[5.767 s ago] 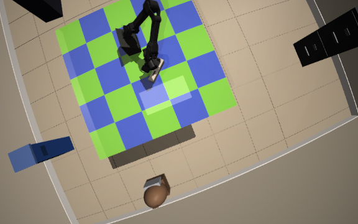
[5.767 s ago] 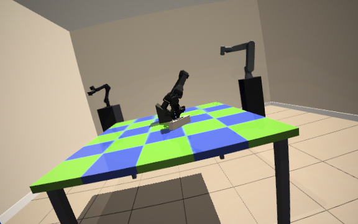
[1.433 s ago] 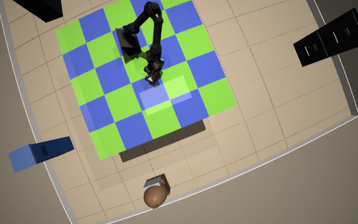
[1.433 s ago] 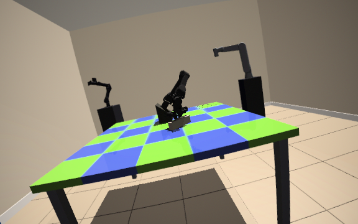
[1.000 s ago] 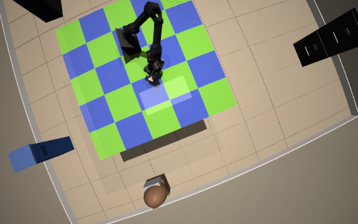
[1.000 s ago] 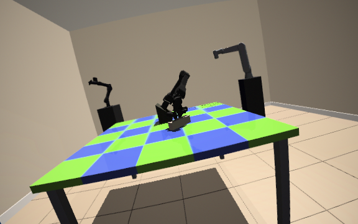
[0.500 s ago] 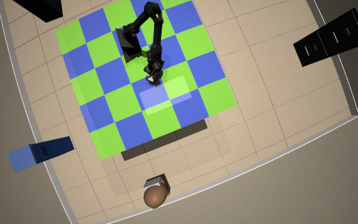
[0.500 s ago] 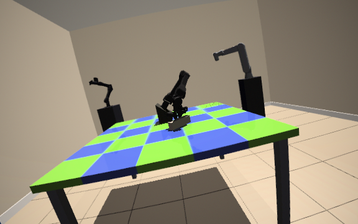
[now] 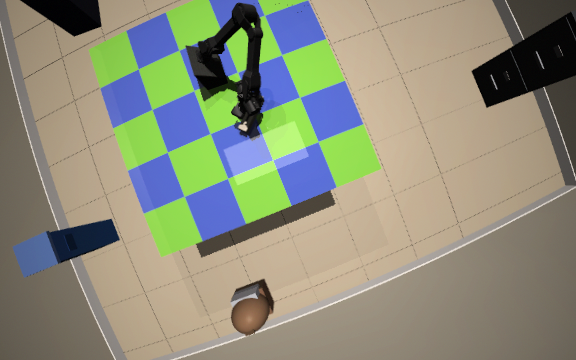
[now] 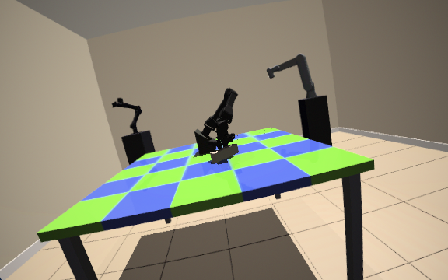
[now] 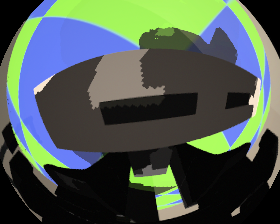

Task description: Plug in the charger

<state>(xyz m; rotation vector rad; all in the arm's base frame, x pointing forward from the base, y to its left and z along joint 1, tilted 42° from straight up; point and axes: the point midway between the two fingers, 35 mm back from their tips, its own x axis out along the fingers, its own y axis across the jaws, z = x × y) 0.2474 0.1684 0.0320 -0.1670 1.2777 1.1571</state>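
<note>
The two-prong charger lies 10 mm to the left of my gripper tip, 10 mm ahead of it and 10 mm above it.
</note>
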